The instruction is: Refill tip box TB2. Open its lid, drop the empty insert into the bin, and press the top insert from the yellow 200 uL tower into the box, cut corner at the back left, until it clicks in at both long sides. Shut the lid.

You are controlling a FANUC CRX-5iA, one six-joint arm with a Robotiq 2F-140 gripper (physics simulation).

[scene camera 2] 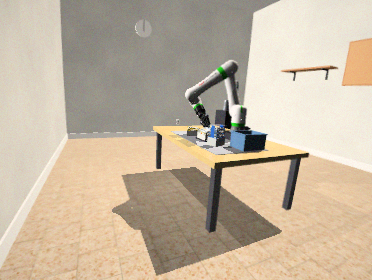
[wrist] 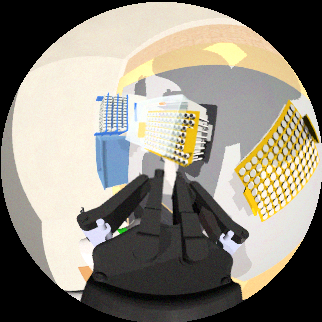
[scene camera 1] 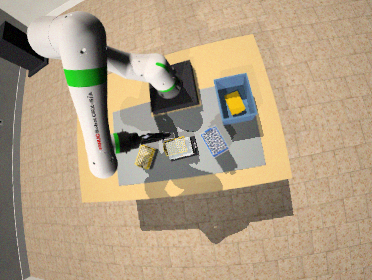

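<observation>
Tip box TB2 [scene camera 1: 187, 150] [scene camera 2: 202, 134] stands on the grey mat with a yellow insert full of tips [scene camera 1: 175, 148] [wrist: 169, 135] in it. Its see-through lid [wrist: 175, 102] shows over and around the insert in the wrist view; how far it is shut, and whether the insert is clicked in, I cannot tell. My gripper [scene camera 1: 171, 135] [scene camera 2: 207, 125] [wrist: 167, 166] is shut and empty, slanting down with its fingertips close to the box's back left side. The yellow tower [scene camera 1: 145, 156] [scene camera 2: 192, 131] [wrist: 282, 162] stands left of the box. An empty yellow insert [scene camera 1: 235, 102] lies in the blue bin [scene camera 1: 239, 120] [scene camera 2: 248, 141] [wrist: 112, 160].
A blue tip tower [scene camera 1: 214, 141] [scene camera 2: 216, 135] [wrist: 114, 114] stands right of the box, between it and the bin. The arm's black base plate [scene camera 1: 191, 82] is behind the grey mat [scene camera 1: 250, 157]. The wooden table's front edge lies beyond the mat.
</observation>
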